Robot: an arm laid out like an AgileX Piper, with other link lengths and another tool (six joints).
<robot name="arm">
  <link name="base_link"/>
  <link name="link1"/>
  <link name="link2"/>
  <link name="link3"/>
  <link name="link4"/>
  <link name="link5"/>
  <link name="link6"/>
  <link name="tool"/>
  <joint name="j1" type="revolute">
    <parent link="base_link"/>
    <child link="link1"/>
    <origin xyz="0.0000 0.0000 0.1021"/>
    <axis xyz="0 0 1"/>
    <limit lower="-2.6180" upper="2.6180"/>
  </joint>
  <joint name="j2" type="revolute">
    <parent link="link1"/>
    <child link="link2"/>
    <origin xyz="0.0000 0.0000 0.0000" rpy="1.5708 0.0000 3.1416"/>
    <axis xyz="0 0 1"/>
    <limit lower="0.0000" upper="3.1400"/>
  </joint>
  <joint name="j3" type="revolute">
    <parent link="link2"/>
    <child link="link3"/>
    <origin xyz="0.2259 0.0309 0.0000" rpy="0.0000 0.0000 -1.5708"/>
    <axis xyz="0 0 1"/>
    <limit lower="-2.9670" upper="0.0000"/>
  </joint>
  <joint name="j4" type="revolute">
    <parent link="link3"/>
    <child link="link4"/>
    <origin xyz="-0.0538 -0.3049 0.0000" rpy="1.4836 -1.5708 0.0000"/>
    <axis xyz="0 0 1"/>
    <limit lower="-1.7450" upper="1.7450"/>
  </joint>
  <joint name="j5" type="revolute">
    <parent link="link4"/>
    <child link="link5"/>
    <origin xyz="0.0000 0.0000 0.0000" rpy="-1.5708 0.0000 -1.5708"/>
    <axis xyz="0 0 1"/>
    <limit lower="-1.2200" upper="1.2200"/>
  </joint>
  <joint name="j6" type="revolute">
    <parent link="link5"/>
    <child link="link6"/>
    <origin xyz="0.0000 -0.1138 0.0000" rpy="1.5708 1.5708 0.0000"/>
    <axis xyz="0 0 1"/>
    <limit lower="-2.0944" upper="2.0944"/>
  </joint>
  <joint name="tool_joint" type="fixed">
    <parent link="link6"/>
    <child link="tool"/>
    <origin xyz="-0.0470 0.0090 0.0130" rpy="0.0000 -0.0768 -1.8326"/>
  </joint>
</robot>
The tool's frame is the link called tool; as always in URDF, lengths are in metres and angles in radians.
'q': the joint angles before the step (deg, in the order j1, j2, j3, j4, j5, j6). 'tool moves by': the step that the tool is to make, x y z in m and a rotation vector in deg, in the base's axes. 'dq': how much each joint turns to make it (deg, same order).
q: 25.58, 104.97, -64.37, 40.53, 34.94, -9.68
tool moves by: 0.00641, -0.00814, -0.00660, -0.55, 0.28, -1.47
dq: -1.31, 0.90, -0.01, -0.22, -0.54, 0.01
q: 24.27, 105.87, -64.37, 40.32, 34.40, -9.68
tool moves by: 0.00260, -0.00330, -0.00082, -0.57, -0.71, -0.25
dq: -0.42, 0.00, -0.01, -0.76, -0.53, 0.00
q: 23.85, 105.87, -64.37, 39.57, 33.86, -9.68
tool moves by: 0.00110, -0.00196, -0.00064, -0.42, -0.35, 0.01
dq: -0.23, 0.00, 0.00, -0.56, -0.19, -0.01
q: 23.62, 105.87, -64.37, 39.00, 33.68, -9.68
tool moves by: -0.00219, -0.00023, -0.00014, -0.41, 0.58, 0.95
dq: 0.00, 0.00, -0.15, -0.68, 1.09, 0.00
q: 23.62, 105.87, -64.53, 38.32, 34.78, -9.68
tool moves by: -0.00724, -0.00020, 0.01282, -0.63, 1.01, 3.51
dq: 0.00, -1.65, -0.81, -2.16, 4.58, 0.00
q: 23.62, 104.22, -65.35, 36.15, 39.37, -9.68
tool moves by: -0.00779, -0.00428, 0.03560, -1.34, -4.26, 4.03
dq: 0.11, -5.92, -0.24, -4.54, 3.35, 0.01
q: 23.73, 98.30, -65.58, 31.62, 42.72, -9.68
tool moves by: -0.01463, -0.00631, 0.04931, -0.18, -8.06, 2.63
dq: 0.58, -9.58, 1.57, -3.90, 0.86, -0.10
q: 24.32, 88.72, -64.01, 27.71, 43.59, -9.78
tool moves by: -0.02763, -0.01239, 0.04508, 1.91, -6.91, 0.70
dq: 0.22, -12.01, 4.62, -1.21, 0.35, 0.00
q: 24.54, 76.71, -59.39, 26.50, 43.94, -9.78
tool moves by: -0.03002, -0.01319, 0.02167, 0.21, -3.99, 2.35
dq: 0.00, -9.46, 4.56, -0.52, 1.97, -1.88
